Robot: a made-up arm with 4 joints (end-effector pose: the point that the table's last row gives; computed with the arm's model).
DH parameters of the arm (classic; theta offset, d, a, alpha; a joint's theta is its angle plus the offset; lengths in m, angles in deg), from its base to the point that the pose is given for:
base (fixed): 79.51 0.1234 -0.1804 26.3
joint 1: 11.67 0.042 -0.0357 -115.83
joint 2: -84.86 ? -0.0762 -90
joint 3: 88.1 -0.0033 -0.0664 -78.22
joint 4: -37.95 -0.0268 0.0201 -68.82
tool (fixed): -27 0.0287 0 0
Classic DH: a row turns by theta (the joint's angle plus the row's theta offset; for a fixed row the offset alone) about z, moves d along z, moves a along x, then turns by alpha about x.
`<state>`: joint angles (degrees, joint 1 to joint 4).
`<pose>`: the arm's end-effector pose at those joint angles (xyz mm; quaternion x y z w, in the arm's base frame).
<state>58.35 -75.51 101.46 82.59</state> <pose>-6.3 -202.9 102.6 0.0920 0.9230 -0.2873 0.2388</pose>
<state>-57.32 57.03 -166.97 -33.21</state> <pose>-127.5 -252.2 151.0 -0.5299 0.3297 0.4787 0.6175</pose>
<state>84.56 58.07 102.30 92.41</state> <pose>40.1 -221.1 151.9 0.3774 0.0422 -0.4695 0.7971</pose>
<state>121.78 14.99 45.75 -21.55</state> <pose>17.4 -177.3 79.2 -0.0776 0.8640 0.4935 0.0637</pose>
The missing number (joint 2, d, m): 0.0473
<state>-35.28 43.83 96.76 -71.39</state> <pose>-58.9 -213.0 133.6 -0.7957 -0.5010 0.3382 0.0381</pose>
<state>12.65 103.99 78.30 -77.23</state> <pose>-39.1 -246.7 134.7 0.4080 0.7047 -0.4584 0.3561</pose>
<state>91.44 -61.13 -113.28 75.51</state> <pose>-116.8 -151.7 88.4 -0.7904 0.0406 0.0705 0.6072</pose>
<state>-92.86 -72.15 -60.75 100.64</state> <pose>8.7 -127.0 19.5 -0.4940 0.8366 -0.2159 0.0969</pose>
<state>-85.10 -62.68 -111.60 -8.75</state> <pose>-3.5 -154.3 65.2 0.0385 -0.5270 0.2178 0.8206</pose>
